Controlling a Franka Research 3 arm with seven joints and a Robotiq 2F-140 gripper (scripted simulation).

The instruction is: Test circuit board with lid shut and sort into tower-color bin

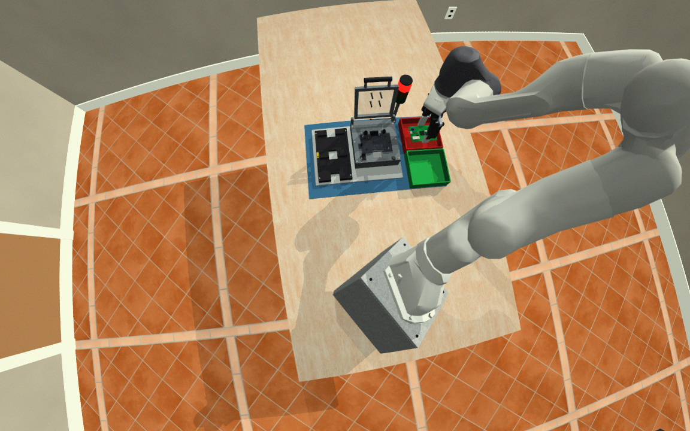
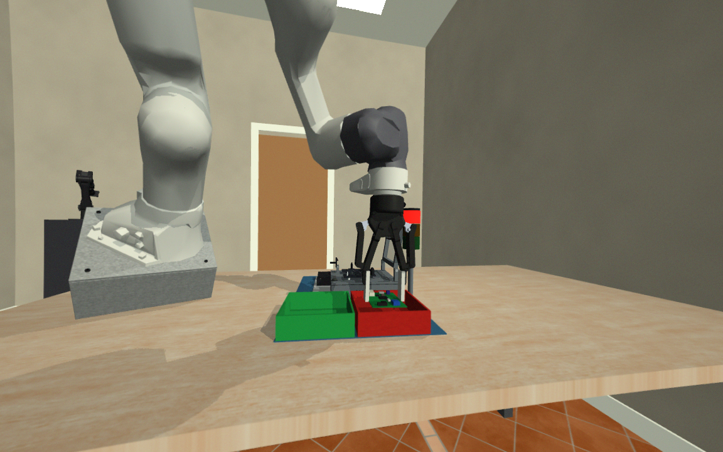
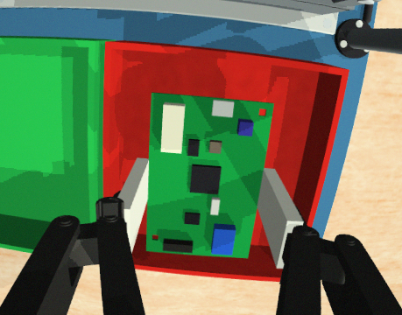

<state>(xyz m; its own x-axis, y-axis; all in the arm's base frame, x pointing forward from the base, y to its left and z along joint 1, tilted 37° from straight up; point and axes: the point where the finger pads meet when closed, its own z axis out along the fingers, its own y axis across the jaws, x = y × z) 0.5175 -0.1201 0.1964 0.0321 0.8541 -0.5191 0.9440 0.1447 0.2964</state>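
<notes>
My hand is 1 cm short of the red bin and 6 cm above it. Round my hand: green bin 14 cm behind, 1 cm to the left, 6 cm below; tester plate 2 cm behind, 21 cm to the left; green circuit board 2 cm below.
</notes>
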